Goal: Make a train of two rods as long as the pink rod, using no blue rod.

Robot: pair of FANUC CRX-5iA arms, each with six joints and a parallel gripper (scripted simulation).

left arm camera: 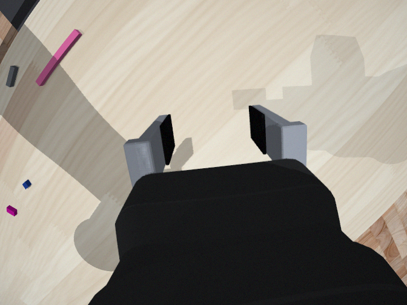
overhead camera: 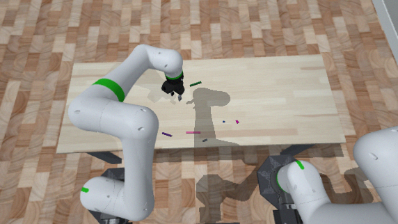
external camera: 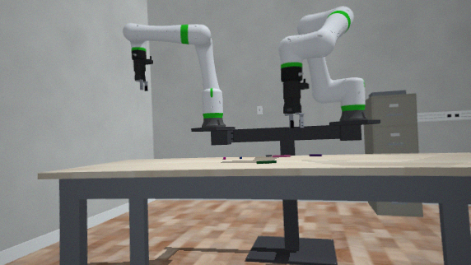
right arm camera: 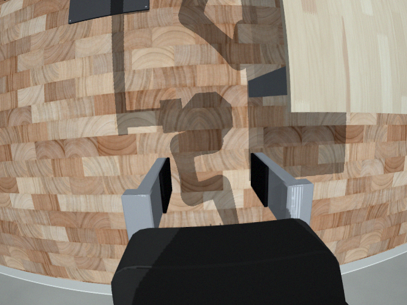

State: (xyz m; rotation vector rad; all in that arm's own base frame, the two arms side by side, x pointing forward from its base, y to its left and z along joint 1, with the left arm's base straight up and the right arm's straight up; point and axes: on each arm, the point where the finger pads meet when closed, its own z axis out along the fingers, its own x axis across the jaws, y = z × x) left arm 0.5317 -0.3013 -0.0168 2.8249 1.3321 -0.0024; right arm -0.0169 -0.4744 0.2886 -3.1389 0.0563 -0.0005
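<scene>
The grey rod is 240 mm behind my left hand, 150 mm to the right of it and 150 mm below it. From my left hand the other things lie so: purple rod: 190 mm behind, 150 mm below, 80 mm to the left; then pink rod: 190 mm behind, 150 mm below, 80 mm to the right; then green rod: 160 mm ahead, 150 mm below, 120 mm to the right.
</scene>
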